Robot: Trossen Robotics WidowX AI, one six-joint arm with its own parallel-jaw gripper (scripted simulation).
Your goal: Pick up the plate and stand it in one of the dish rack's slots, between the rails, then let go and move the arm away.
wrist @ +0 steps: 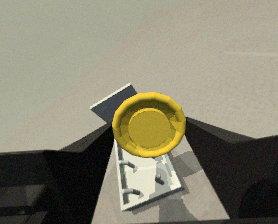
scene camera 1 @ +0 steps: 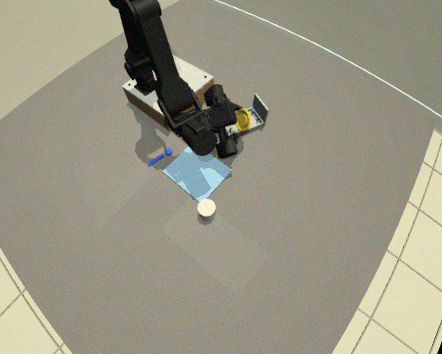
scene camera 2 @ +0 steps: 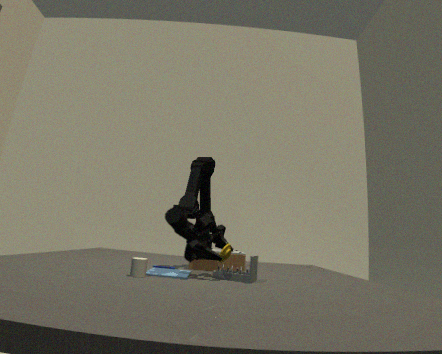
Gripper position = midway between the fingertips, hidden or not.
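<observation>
Gripper [scene camera 1: 245,120] holding a yellow plate [wrist: 147,125]; the gripper is also visible in the wrist view [wrist: 148,123] and in scene camera 2 [scene camera 2: 227,254]. Also present: a light blue cloth [scene camera 1: 199,176] and a grey dish rack [wrist: 142,181].
</observation>
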